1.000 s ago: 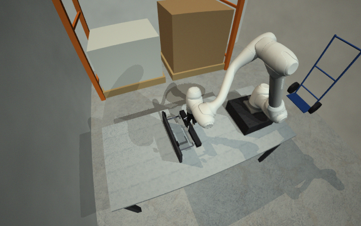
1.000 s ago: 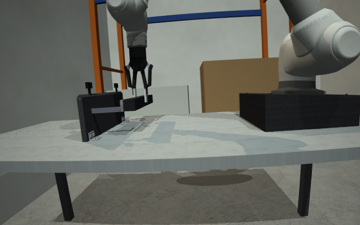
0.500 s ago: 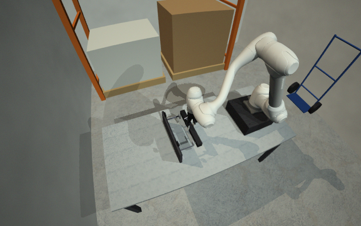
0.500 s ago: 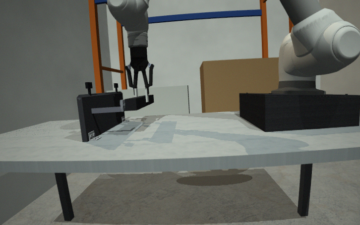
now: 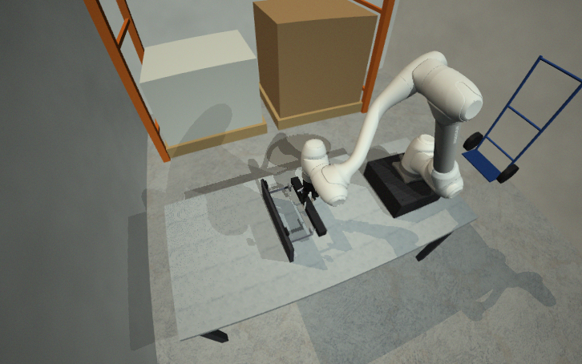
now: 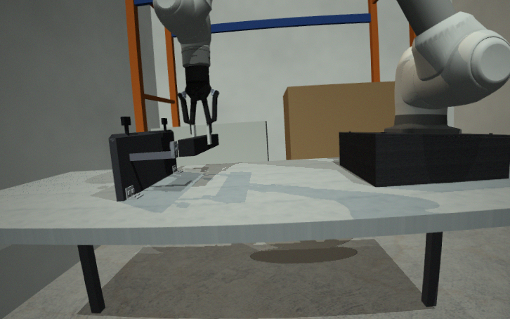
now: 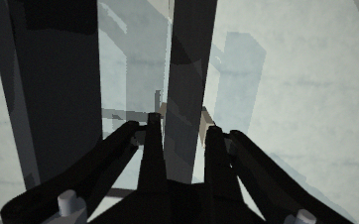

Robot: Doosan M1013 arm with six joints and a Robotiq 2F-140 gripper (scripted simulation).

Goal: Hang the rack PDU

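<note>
Right now my hand is 3 cm above the rack PDU and 2 cm short of it. From my hand the other things lie so: mounting board (18 cm ahead, 7 cm below, 2 cm to the left).
</note>
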